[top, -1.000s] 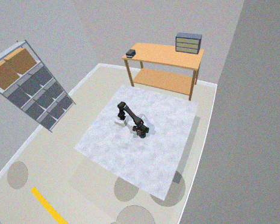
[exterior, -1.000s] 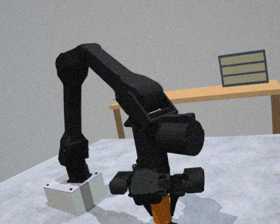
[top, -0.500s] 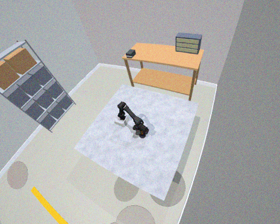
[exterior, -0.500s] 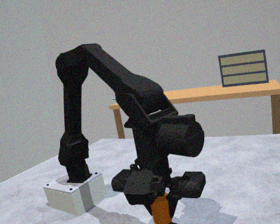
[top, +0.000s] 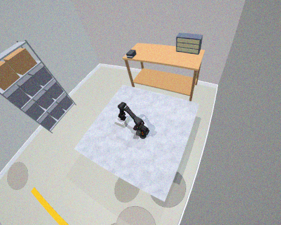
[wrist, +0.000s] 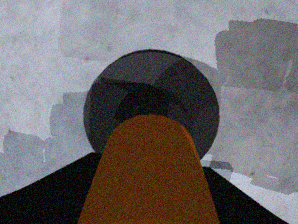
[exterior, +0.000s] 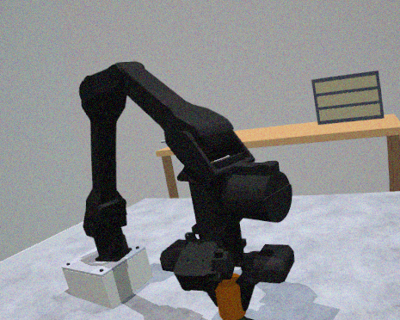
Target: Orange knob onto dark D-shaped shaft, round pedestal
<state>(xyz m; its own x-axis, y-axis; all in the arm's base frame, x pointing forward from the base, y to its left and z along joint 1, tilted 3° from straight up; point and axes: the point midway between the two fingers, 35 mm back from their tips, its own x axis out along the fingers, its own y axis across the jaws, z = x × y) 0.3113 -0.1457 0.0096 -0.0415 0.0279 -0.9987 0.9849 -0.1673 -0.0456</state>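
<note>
Now: the orange knob 2 cm above my gripper tip. Round my gripper tip: round dark pedestal (4 cm below).
</note>
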